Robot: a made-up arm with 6 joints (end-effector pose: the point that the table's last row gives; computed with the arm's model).
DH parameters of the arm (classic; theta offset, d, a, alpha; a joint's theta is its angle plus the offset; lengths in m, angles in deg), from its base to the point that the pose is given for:
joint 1: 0 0.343 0.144 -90
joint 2: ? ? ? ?
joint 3: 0 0 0.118 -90
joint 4: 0 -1.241 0 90
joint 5: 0 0 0 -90
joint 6: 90 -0.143 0 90
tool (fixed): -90 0 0 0
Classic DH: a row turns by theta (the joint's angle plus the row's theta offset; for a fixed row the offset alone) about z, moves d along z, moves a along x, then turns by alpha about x.
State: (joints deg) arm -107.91 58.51 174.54 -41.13 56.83 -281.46
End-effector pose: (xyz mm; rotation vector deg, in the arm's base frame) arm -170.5 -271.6 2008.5 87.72 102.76 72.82
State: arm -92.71 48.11 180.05 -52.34 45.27 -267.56
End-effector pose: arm -76.9 75.9 1951.1 76.68 120.12 79.33
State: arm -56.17 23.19 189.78 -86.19 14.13 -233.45
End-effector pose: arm -471.6 641.1 1551.5 64.15 149.02 66.62
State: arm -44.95 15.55 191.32 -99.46 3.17 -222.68
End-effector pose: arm -678.8 666.6 1382.6 59.92 150.38 54.61
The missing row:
joint 2: -90 0 1.094 180
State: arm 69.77 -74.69 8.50 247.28 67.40 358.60
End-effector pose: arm -170.7 -815.3 1926.6 172.87 6.02 30.55
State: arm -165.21 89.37 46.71 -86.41 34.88 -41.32
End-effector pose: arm -2264.2 -513.4 -474.9 1.01 113.18 80.36
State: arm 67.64 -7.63 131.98 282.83 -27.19 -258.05
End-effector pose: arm -481.3 -1002.7 2235.1 37.70 -134.76 13.16
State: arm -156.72 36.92 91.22 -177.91 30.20 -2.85
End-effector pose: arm -1434.0 -614.1 2352.7 30.45 -153.41 8.44
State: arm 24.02 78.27 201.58 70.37 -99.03 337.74
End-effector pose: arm 499.0 76.7 1545.0 49.50 -23.32 -39.92
